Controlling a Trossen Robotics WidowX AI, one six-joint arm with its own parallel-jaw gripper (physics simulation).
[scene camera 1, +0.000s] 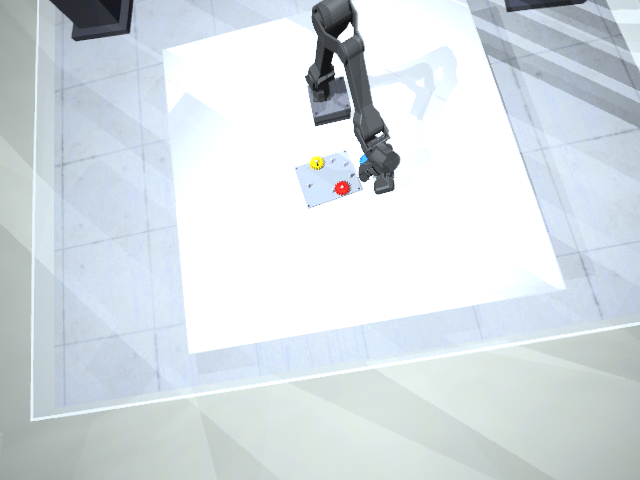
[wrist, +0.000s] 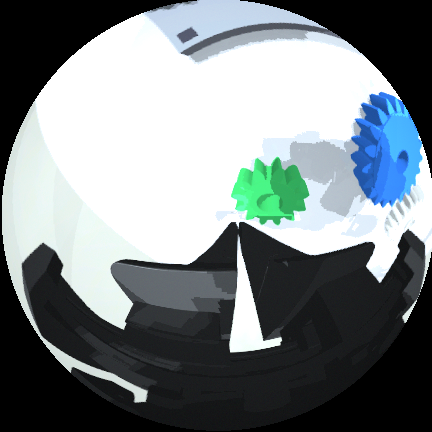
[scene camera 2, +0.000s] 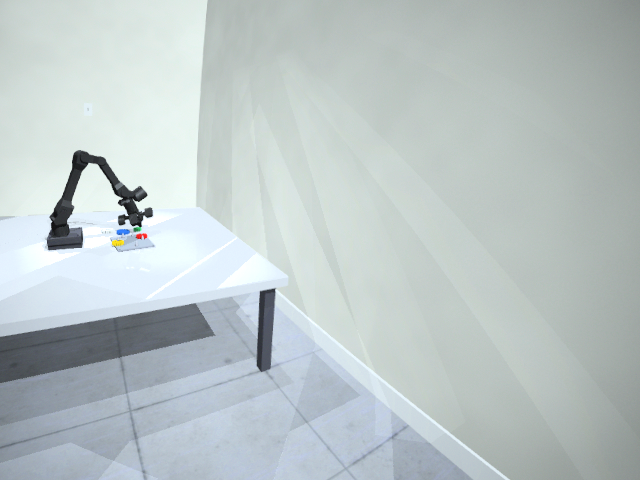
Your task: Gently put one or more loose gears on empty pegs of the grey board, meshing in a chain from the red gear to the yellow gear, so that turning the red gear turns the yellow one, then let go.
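Frame: origin at the arm's base, x ahead, y left, z up, level; metres.
Seen in the pictures: gripper, fingertip midpoint: (wrist: 236,227) (scene camera 2: 141,226); arm's base, origin of the base link: (scene camera 1: 321,93) (scene camera 2: 60,234).
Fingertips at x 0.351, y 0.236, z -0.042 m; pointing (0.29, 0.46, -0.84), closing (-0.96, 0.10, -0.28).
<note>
Offsets run from my fingertips to a thing's middle. "*": to the spot under its first point. Level surfaces: height alone.
My gripper (scene camera 2: 138,224) (wrist: 236,227) is shut with nothing between its fingertips. The green gear {dx -0.019, dy -0.032, dz -0.005 m} (scene camera 2: 137,228) (wrist: 290,192) lies on the table just beyond the tips, slightly right of them in the wrist view. Whether they touch is unclear; the arm hides this gear in scene view 1. The blue gear {dx -0.090, dy -0.076, dz -0.005 m} (scene camera 1: 363,159) (scene camera 2: 122,231) (wrist: 397,135) and white gear {dx -0.169, dy -0.038, dz -0.005 m} (scene camera 2: 107,231) (wrist: 404,212) lie farther right in the wrist view. The red gear {dx +0.009, dy -0.179, dz +0.003 m} (scene camera 1: 338,191) (scene camera 2: 141,236) and yellow gear {dx -0.097, dy -0.268, dz +0.003 m} (scene camera 1: 312,164) (scene camera 2: 117,242) sit on pegs of the grey board {dx -0.041, dy -0.233, dz +0.001 m} (scene camera 1: 320,196) (wrist: 225,15), apart.
Several bare pegs, including one peg {dx -0.101, dy -0.213, dz +0.005 m} (scene camera 1: 332,160) near the yellow gear and another peg {* dx -0.017, dy -0.295, dz -0.006 m} (scene camera 1: 310,184) toward the left edge, stand on the board. The arm's base (scene camera 1: 330,109) (scene camera 2: 65,239) stands behind it on the white table {dz -0.014 m} (scene camera 1: 361,268) (scene camera 2: 206,258).
</note>
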